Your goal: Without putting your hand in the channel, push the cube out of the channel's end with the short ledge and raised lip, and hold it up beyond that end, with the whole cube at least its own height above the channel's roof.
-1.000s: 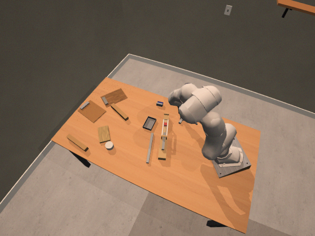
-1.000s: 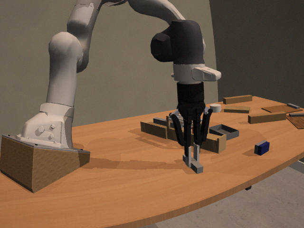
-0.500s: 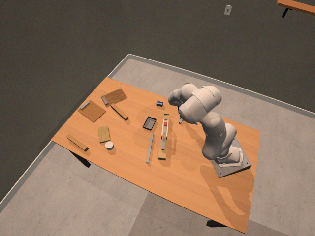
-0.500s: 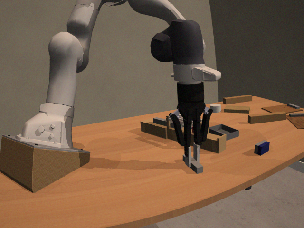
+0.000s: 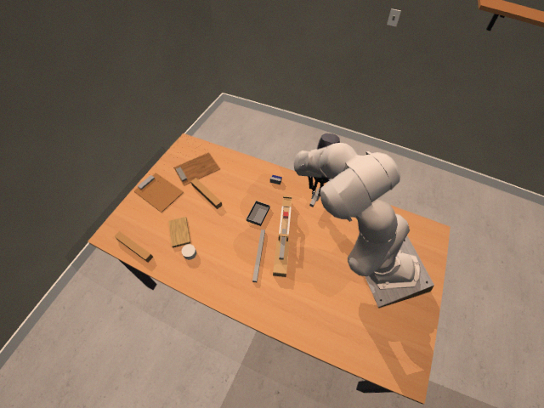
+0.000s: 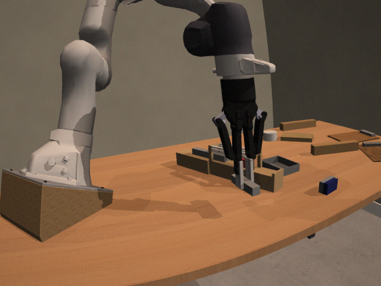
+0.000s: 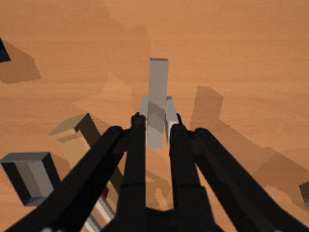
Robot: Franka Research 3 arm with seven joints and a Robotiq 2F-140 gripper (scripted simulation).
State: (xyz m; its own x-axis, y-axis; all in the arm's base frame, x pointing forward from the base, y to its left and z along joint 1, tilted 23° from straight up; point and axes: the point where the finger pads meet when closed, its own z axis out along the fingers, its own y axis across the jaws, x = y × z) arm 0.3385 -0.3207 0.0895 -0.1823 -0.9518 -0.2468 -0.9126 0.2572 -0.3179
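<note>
My hand is 11 cm short of the channel, 19 cm to the right of it and 4 cm above it. Round my hand: red cube: 12 cm ahead, 14 cm to the left, 4 cm below; then grey tray: 26 cm ahead, 14 cm to the left, 9 cm below; then short grey bar: 3 cm below.
</note>
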